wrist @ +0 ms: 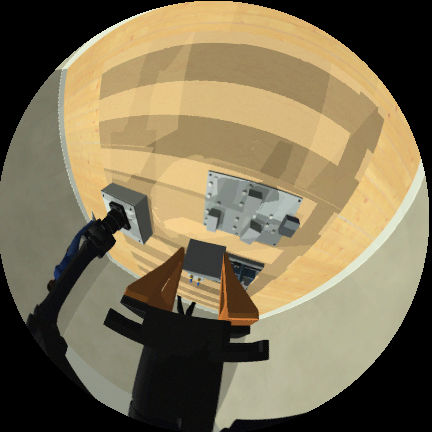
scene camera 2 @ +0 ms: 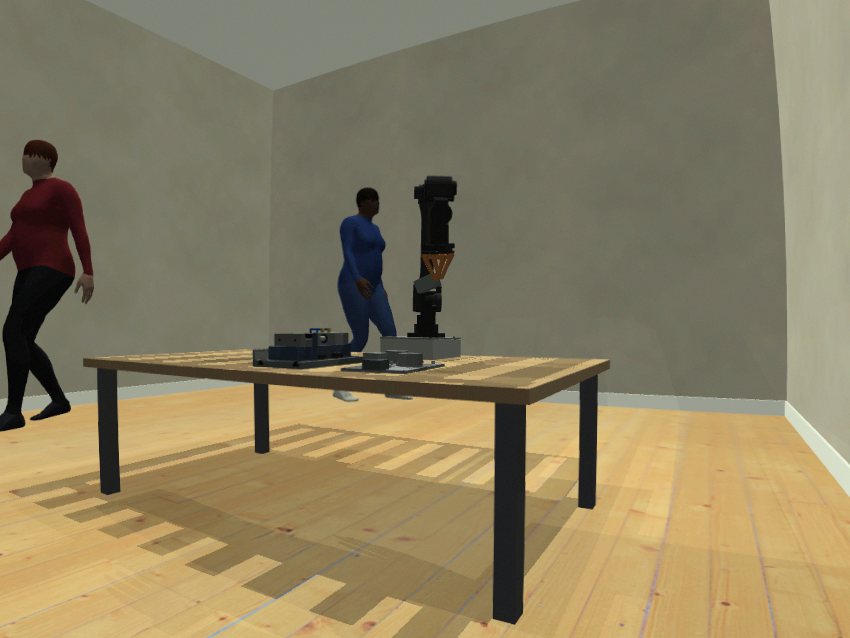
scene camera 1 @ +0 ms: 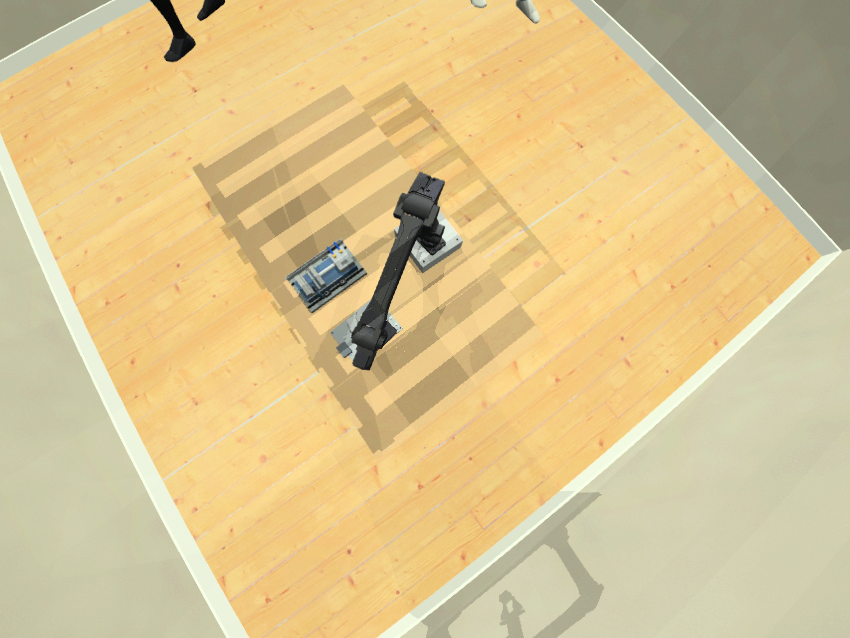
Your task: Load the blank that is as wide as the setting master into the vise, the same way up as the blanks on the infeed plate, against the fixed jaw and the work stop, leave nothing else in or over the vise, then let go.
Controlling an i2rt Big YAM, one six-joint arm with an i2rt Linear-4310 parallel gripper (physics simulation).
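Places are measured from the arm's base along level axes (x back, y left, z down), in centimetres.
Pixels of known places: gripper, fingertip midpoint: (wrist: 203, 253) (scene camera 2: 438, 280); arm's base at its link origin: (wrist: 120, 214) (scene camera 2: 426, 337) (scene camera 1: 430, 240).
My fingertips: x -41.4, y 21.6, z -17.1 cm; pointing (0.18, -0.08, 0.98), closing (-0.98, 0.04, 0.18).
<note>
For each thing: its top centre in the pictures, then the offset to it from my fingertips. Level surfaces: height alone.
- grey rectangular blank at its top centre: (wrist: 197, 282) (scene camera 2: 427, 273) dx -0.2, dy -3.2, dz -2.1 cm
- pale infeed plate at its top centre: (scene camera 2: 395, 365) (wrist: 247, 213) (scene camera 1: 366, 330) dx -5.0, dy -10.8, dz +23.7 cm
- blue-grey vise at its top centre: (scene camera 2: 310, 332) (wrist: 217, 283) (scene camera 1: 321, 269) dx -2.5, dy -41.1, dz +14.6 cm
- slatted wooden table at its surface level: dz +24.5 cm
My gripper (wrist: 203, 253) (scene camera 2: 435, 268) (scene camera 1: 363, 358) is shut on a grey rectangular blank (wrist: 205, 261) (scene camera 2: 426, 282), held between the orange fingers high above the table. The pale infeed plate (wrist: 225, 188) (scene camera 2: 395, 367) (scene camera 1: 340, 334) lies below and ahead, with several grey blanks on it, such as one blank (wrist: 214, 219) and another blank (wrist: 289, 225). The blue-grey vise (scene camera 1: 324, 276) (scene camera 2: 307, 344) stands left of the plate. In the wrist view only a corner of the vise (wrist: 246, 273) shows behind the held blank.
The arm's grey base block (scene camera 1: 439, 248) (scene camera 2: 420, 344) (wrist: 132, 209) stands at the back of the slatted wooden table (scene camera 2: 480, 382). A person in red (scene camera 2: 42, 275) and a person in blue (scene camera 2: 362, 271) walk behind the table.
</note>
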